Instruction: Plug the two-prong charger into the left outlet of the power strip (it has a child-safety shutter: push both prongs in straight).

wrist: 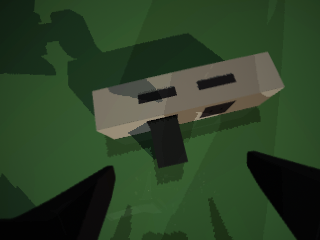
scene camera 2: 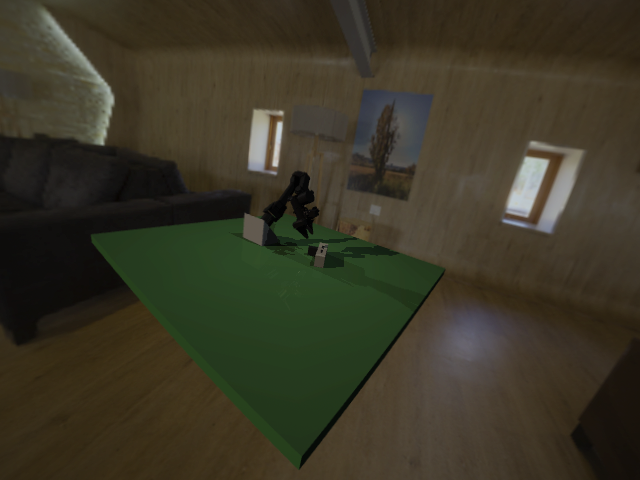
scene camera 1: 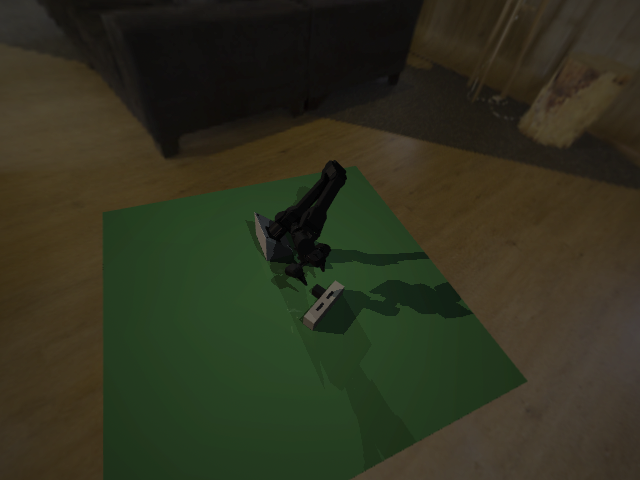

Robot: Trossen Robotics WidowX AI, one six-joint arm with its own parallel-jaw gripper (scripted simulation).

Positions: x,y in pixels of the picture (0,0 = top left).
Labels:
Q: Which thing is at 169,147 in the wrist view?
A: A two-prong charger.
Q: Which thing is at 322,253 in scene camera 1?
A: My gripper.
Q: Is my gripper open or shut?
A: Open.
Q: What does my gripper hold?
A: Nothing.

